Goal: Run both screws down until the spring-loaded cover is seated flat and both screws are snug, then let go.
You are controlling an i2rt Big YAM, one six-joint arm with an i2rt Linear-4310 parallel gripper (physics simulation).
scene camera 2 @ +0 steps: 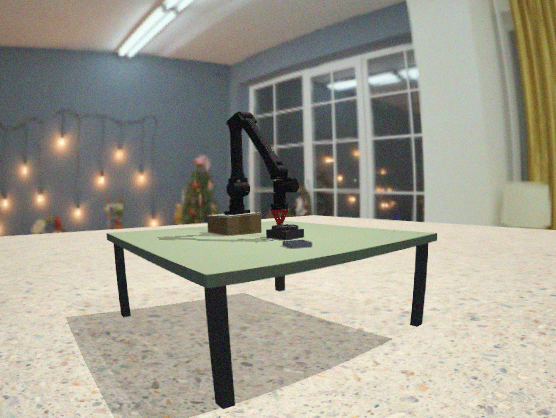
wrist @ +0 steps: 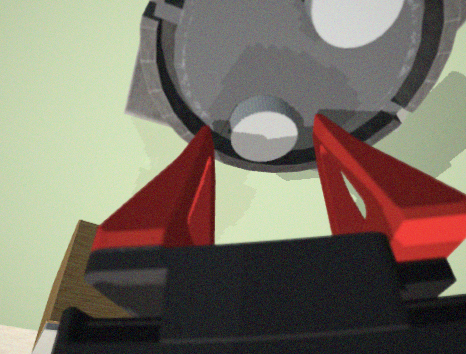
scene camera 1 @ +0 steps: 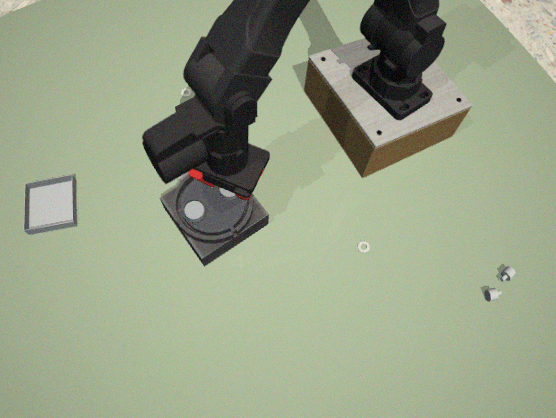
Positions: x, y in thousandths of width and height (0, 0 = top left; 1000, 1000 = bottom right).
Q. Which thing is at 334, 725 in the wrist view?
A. The gripper.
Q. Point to a round grey cover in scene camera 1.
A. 398, 516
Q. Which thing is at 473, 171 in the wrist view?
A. A round grey cover.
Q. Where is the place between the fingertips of the gripper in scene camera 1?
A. At 413, 456
